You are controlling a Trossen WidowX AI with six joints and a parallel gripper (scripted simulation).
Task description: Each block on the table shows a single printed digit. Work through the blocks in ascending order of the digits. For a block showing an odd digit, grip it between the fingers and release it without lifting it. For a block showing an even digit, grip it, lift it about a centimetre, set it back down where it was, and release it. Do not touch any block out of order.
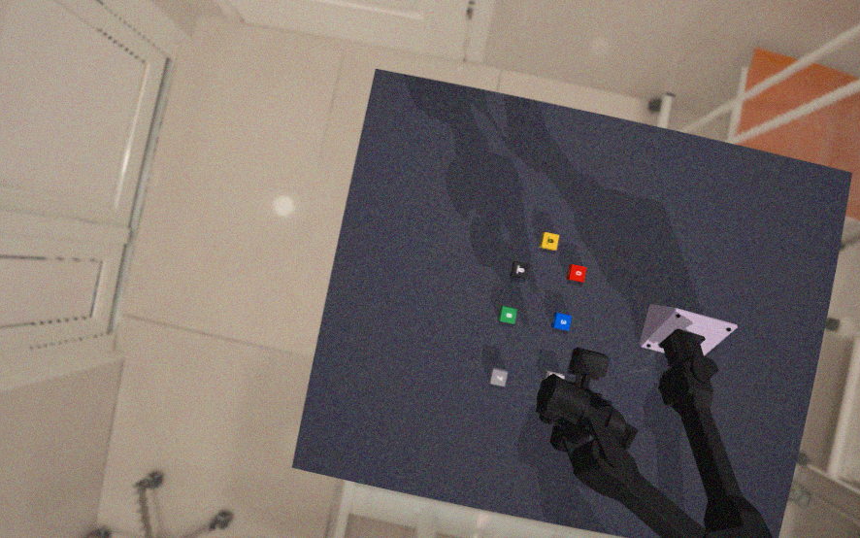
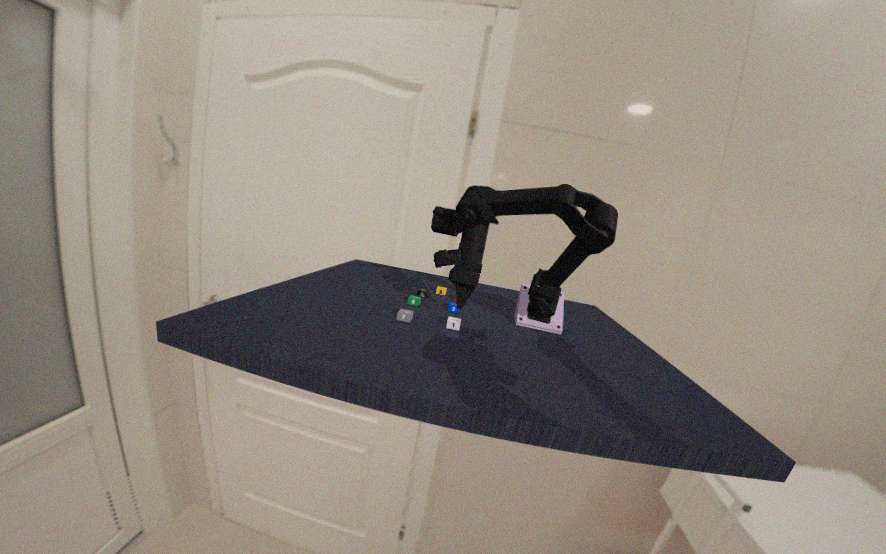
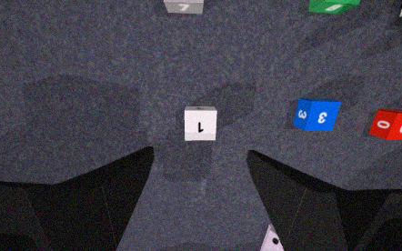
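Right now my gripper tip is 10 mm short of the white block and 50 mm above it. Round my gripper tip: blue block (30 mm ahead, 130 mm to the right, 50 mm below); then green block (150 mm ahead, 100 mm to the right, 50 mm below); then grey block (130 mm ahead, 30 mm to the left, 50 mm below).
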